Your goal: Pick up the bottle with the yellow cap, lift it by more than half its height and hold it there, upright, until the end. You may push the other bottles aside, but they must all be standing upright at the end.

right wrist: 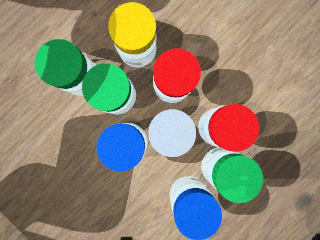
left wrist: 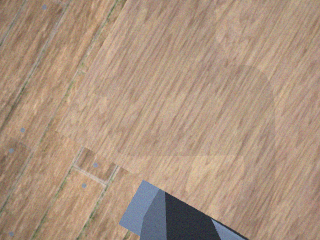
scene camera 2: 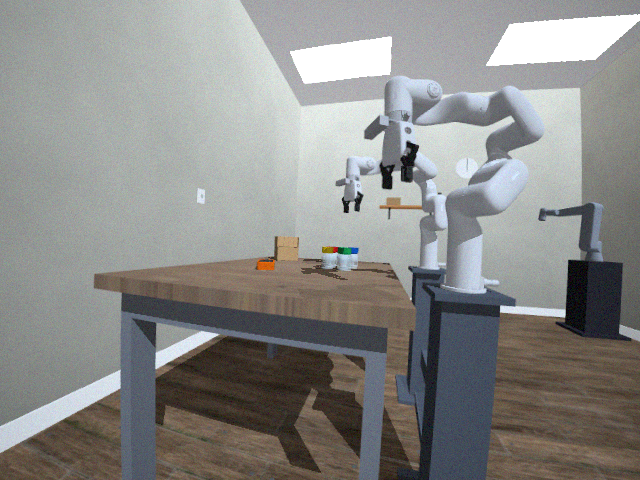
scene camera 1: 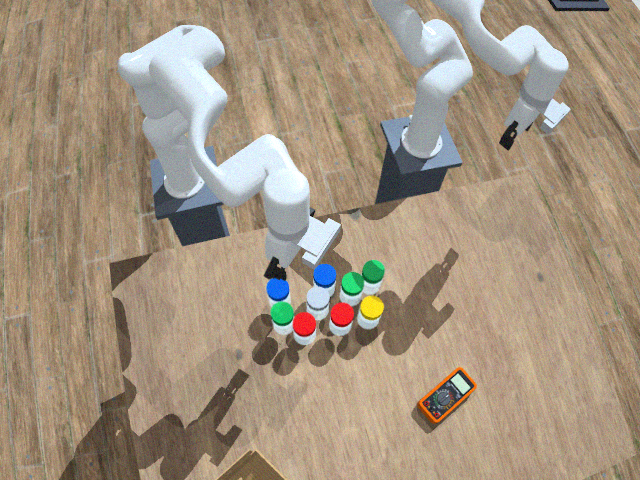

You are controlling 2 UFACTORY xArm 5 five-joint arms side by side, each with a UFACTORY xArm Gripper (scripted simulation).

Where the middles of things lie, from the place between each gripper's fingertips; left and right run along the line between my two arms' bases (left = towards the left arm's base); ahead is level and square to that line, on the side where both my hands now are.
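Labels:
With the grey-capped bottle (right wrist: 172,133), my right hand (scene camera 1: 291,258) is 260 mm above it, and it's also 50 mm to the right of it and 30 mm short of it.
Counting from my left hand (scene camera 2: 396,185), the bottle is 55 cm to the right, 25 cm ahead and 25 cm below.

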